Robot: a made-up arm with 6 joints.
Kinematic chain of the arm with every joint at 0, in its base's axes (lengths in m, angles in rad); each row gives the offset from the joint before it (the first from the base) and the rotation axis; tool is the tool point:
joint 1: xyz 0 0 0.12 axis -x
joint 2: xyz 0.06 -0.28 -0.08 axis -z
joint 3: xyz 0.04 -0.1 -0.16 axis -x
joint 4: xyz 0.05 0 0.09 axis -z
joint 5: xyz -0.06 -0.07 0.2 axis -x
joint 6: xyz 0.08 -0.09 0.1 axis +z
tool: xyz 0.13 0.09 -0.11
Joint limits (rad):
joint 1: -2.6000..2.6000
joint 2: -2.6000..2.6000
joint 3: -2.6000..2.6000
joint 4: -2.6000..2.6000
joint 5: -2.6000..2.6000
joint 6: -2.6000..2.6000
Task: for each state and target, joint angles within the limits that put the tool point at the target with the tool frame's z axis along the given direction. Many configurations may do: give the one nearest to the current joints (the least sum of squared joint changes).
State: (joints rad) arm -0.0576 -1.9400 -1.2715 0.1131 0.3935 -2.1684
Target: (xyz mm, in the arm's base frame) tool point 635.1 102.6 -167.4 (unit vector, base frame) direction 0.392 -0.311 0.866
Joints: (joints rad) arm -0.4235 -1.8043 -1.1888 -0.0288 0.7795 -2.1882
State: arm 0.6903 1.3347 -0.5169 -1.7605 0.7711 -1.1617
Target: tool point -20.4 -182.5 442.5 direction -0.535 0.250 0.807
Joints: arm 0.7424 0.9455 -0.6680 -2.6000 0.0392 -0.4928
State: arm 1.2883 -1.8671 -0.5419 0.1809 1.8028 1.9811
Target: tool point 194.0 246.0 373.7 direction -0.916 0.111 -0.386
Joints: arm 2.0016 -1.7615 -0.0078 0.5105 1.3125 2.4265
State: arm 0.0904 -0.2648 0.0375 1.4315 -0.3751 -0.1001
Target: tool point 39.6 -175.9 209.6 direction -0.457 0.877 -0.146
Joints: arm 0.4490 0.0754 1.0250 1.9562 -0.5960 -0.0038
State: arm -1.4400 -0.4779 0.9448 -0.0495 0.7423 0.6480
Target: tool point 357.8 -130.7 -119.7 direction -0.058 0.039 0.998
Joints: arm -1.2009 0.1452 0.6674 -0.3529 0.5957 -0.3570
